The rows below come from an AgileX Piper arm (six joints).
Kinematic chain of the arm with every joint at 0, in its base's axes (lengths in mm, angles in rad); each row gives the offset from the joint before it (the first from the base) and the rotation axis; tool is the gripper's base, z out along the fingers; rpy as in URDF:
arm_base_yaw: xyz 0 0 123 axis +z
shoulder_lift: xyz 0 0 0 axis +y
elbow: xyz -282.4 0 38.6 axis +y
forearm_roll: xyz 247.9 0 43.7 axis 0.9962 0 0.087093
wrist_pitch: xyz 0 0 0 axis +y
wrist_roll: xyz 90.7 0 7.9 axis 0.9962 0 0.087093
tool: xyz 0 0 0 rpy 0 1.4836 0
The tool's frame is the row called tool.
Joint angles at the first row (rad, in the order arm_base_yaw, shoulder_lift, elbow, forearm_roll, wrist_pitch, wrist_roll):
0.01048, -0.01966, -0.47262, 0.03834, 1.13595, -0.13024
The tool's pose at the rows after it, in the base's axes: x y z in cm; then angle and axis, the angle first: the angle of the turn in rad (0 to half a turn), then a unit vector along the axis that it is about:
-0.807 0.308 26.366 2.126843 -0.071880 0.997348 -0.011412
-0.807 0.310 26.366 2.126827 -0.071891 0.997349 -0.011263
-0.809 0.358 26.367 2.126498 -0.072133 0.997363 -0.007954
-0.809 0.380 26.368 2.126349 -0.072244 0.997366 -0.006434
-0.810 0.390 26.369 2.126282 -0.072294 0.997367 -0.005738
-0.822 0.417 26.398 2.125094 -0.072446 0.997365 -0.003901
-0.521 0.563 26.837 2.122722 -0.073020 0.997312 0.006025
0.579 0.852 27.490 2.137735 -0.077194 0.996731 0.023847
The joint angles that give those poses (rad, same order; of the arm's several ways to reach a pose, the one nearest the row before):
0.01050, -0.01965, -0.47264, 0.03833, 1.13596, -0.13023
0.01052, -0.01965, -0.47263, 0.03857, 1.13595, -0.13021
0.01051, -0.01969, -0.47261, 0.04439, 1.13597, -0.13022
0.01051, -0.01966, -0.47261, 0.04706, 1.13593, -0.13022
0.01052, -0.01966, -0.47264, 0.04827, 1.13596, -0.13021
0.01051, -0.01966, -0.47365, 0.05156, 1.13597, -0.13022
0.01050, 0.00480, -0.48447, 0.06938, 1.12088, -0.13103
0.01044, 0.07403, -0.49582, 0.10553, 1.07997, -0.14305

